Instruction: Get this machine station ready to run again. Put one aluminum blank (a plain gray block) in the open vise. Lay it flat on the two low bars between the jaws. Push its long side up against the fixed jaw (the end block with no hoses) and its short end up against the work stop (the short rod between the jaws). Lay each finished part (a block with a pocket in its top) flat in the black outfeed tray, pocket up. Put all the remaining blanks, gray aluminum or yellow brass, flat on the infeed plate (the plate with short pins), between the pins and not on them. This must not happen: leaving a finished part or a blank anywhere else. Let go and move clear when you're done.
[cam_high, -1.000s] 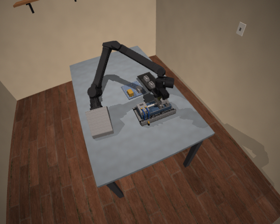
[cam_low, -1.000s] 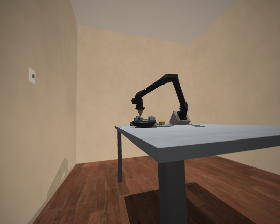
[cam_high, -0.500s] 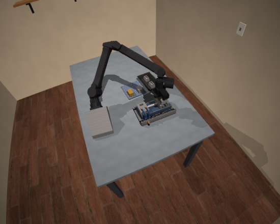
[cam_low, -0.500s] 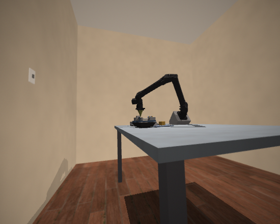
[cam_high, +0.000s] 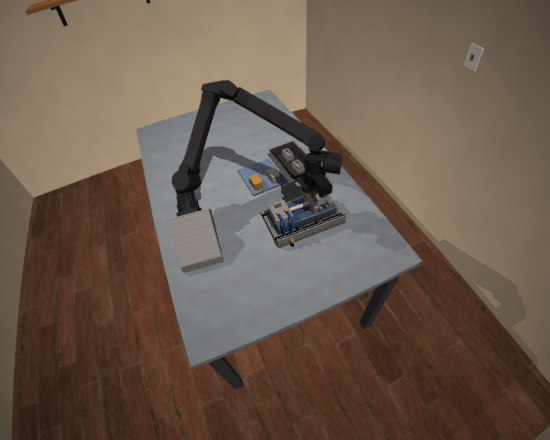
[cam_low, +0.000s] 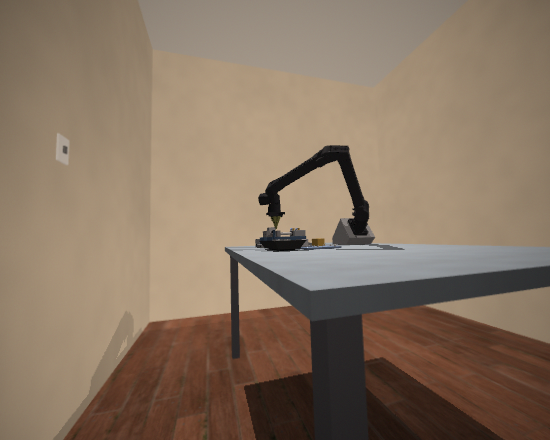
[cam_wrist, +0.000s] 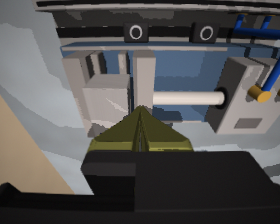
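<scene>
Now: hand 40 mm past the blue vise base and 70 mm above it. From my hand the other things lie so: yellow brass blank: 180 mm behind, 240 mm to the left, 90 mm below.
</scene>
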